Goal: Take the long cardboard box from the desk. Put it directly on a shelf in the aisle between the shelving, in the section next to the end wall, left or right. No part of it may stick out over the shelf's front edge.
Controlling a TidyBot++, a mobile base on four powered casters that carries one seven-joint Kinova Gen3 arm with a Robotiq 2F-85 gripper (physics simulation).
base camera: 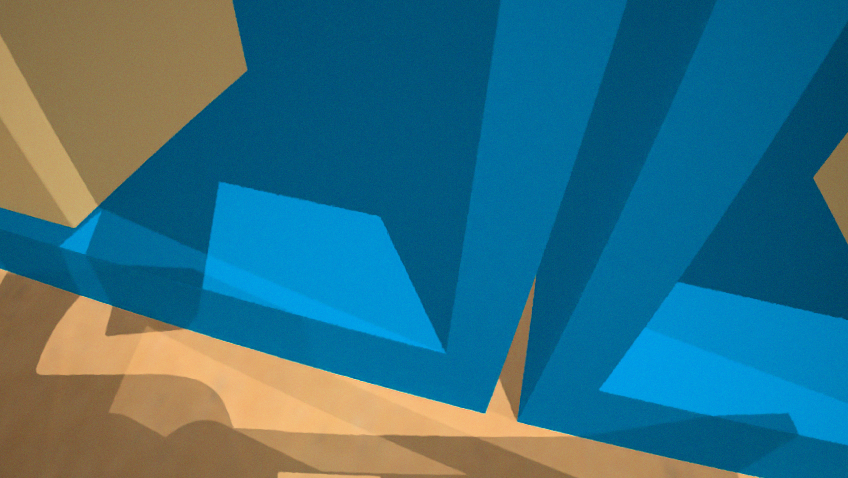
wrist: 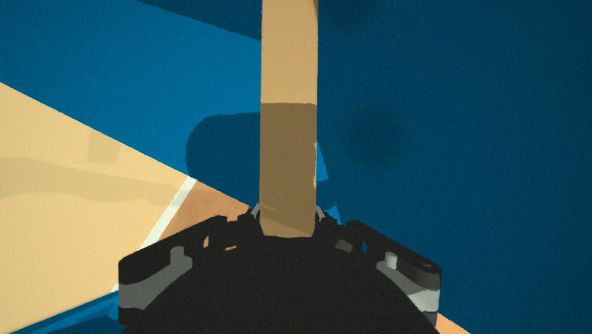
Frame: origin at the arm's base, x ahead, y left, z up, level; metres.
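Seen in the pictures: gripper, fingertip midpoint: (wrist: 287, 213).
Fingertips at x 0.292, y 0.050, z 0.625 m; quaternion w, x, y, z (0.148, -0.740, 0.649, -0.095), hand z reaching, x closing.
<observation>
Offsets run from my fingertips to a thing's middle. "pt": to the spot under its first point. Level surfaces: height alone.
The long cardboard box (wrist: 289, 150) is held in my gripper (wrist: 287, 213), which is shut on it near its lower end. It runs straight up the wrist view and out at the top edge. A blue shelf surface (wrist: 475, 150) lies behind it and to the right. I cannot tell how far the box is from that surface. Blue shelving (base camera: 332, 350) also fills much of the base camera view, with two upright panels near the middle. The gripper and the held box do not show in the base camera view.
In the base camera view a cardboard box @(pt 0.187 m ahead, 0.199 m left, 0.870 m down) (base camera: 136, 77) stands in the shelving at the upper left, and part of another @(pt 0.147 m ahead, 0.476 m right, 0.924 m down) (base camera: 836, 184) shows at the right edge. The wood floor @(1.021 m down) (base camera: 296, 391) carries shadows. The cream end wall (wrist: 60, 215) and its white skirting @(pt 0.104 m back, 0.845 m left, 0.959 m down) (wrist: 170, 210) are at the left in the wrist view.
</observation>
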